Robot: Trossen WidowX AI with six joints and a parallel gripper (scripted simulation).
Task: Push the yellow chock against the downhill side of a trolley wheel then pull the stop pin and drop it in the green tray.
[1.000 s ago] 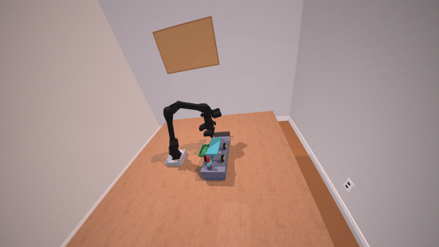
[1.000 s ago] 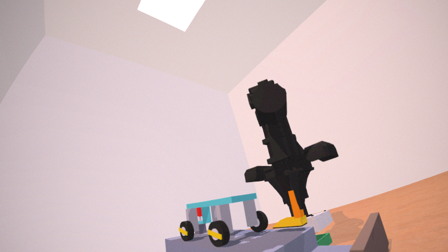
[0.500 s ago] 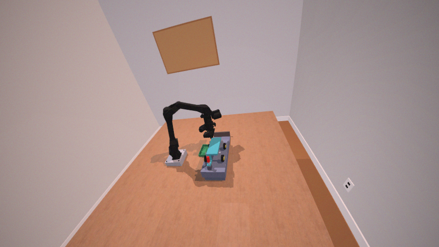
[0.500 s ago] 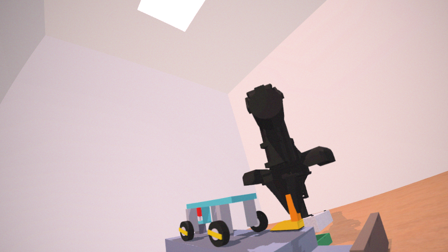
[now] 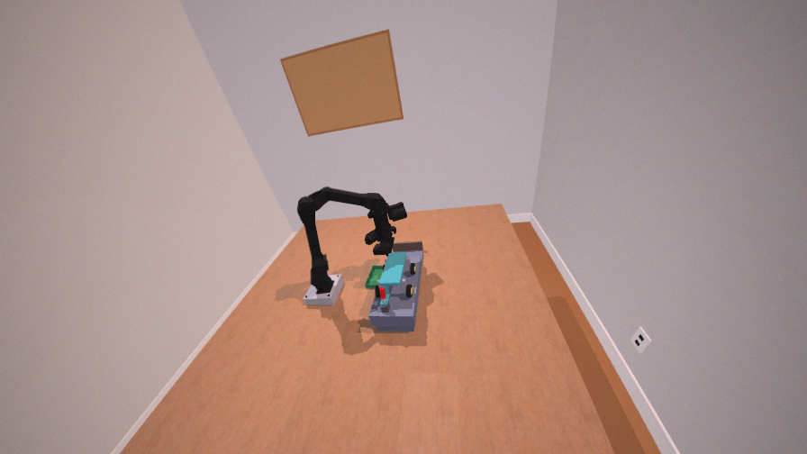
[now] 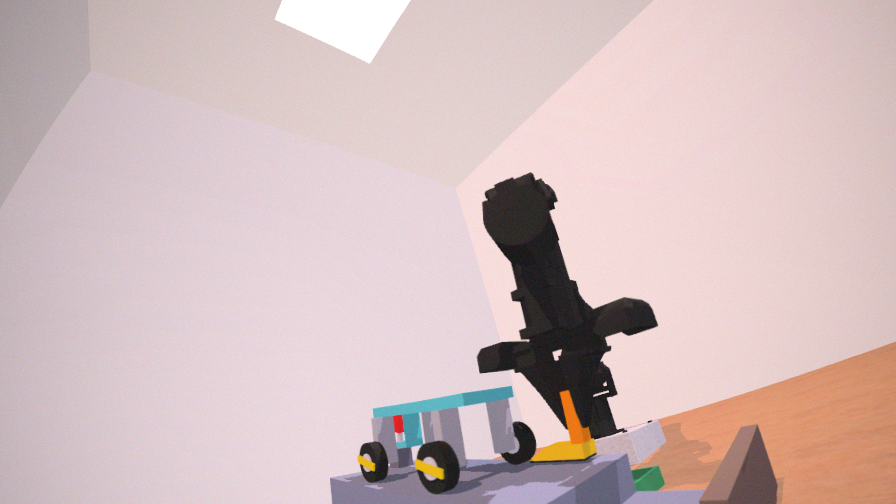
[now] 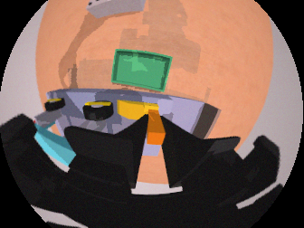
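The red-headed stop pin lies 10 mm ahead of my gripper tip, 260 mm to the right of it and 40 mm above it. Round my gripper tip: yellow chock (20 mm to the right, 10 mm below); green tray (70 mm behind, 30 mm to the right, 100 mm below); grey ramp (40 mm ahead, 140 mm to the right, 40 mm below).
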